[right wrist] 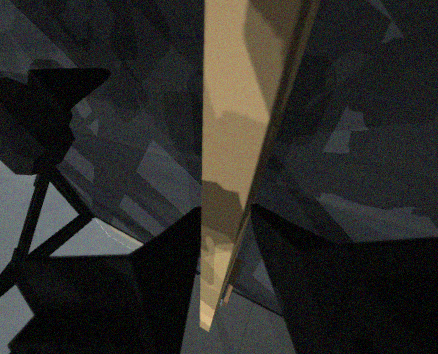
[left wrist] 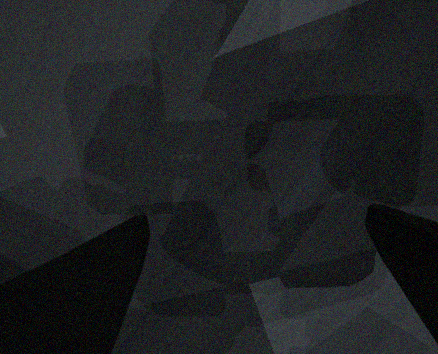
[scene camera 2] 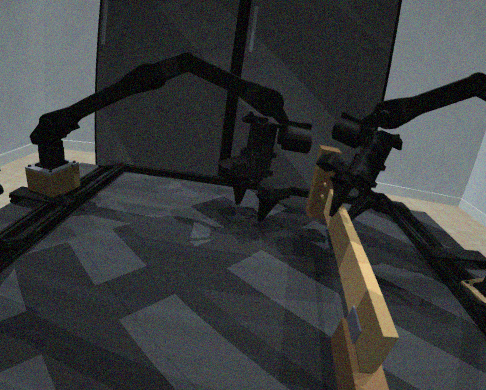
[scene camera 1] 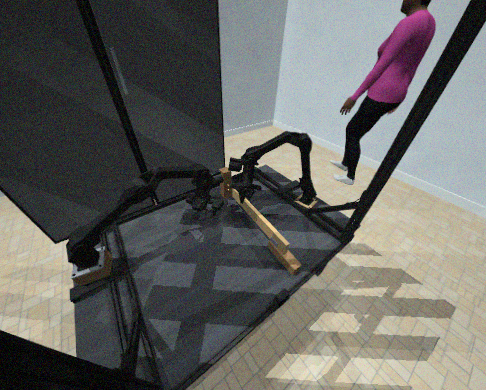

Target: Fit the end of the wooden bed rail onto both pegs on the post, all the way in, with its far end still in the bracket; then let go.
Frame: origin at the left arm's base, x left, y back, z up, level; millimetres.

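Seen in the pictures: left gripper, fingertip midpoint: [right wrist: 72, 24] [left wrist: 255, 220] [scene camera 2: 248, 212] [scene camera 1: 206, 213]; right gripper, fingertip midpoint: [right wrist: 226, 211] [scene camera 2: 336, 220] [scene camera 1: 244, 203]; left arm's base, link origin: [scene camera 2: 52, 164] [scene camera 1: 88, 261]; right arm's base, link origin: [scene camera 1: 306, 200].
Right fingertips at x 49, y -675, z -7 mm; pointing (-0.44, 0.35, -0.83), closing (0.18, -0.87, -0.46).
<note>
Offsets run from my right fingertips to a thing's top centre. "*": to the spot under its first point. Level surfaces: height alone.
The pale wooden bed rail {dx -103, dy -13, dz +33 mm} [scene camera 1: 261, 221] [scene camera 2: 357, 265] [right wrist: 230, 100] slants across the table. Its back end is close beside the upright wooden post {* dx +161, dy +30, dz +36 mm} [scene camera 1: 226, 182] [scene camera 2: 315, 205]; pegs show on the post's face in scene camera 2, and I cannot tell whether rail and pegs touch. The rail's near end sits at the brown wooden bracket {* dx -340, dy -19, dz -32 mm} [scene camera 1: 285, 258] [scene camera 2: 341, 352], beside its grey-blue plate. My right gripper [scene camera 1: 243, 196] [scene camera 2: 341, 210] [right wrist: 226, 211] is shut on the rail near the post. My left gripper [scene camera 1: 206, 207] [scene camera 2: 250, 209] [left wrist: 255, 220] is open and empty, left of the post.
Black frame rails [scene camera 2: 65, 205] run along the table {dz -78 mm} [scene camera 1: 175, 300] edges. A dark panel [scene camera 1: 165, 100] [scene camera 2: 165, 115] stands behind the table. A person in a pink top [scene camera 1: 400, 60] stands on the floor beyond the right arm. Patchy shadows cover the table.
</note>
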